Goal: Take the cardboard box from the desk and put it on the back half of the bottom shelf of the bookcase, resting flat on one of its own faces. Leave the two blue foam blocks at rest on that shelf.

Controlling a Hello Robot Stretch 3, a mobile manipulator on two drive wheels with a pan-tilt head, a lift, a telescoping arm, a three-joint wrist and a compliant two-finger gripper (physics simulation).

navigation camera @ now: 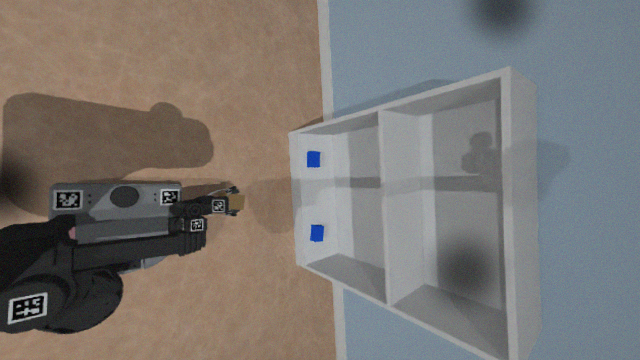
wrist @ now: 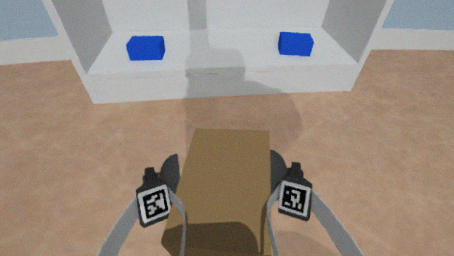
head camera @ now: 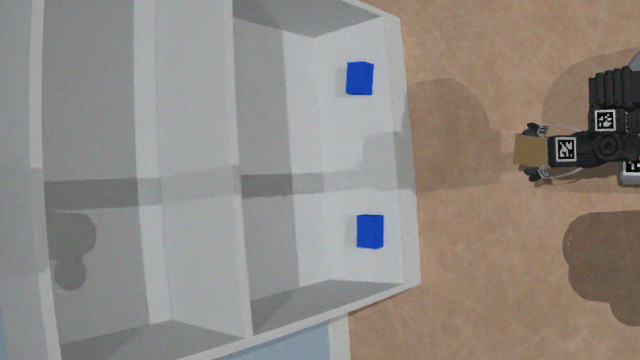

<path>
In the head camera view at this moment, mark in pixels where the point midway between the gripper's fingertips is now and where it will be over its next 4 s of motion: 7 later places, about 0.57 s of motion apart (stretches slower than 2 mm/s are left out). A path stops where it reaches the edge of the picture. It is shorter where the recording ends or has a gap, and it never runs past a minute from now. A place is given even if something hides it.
The gripper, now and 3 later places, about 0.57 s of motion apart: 526, 152; 529, 124; 549, 68; 586, 21
</path>
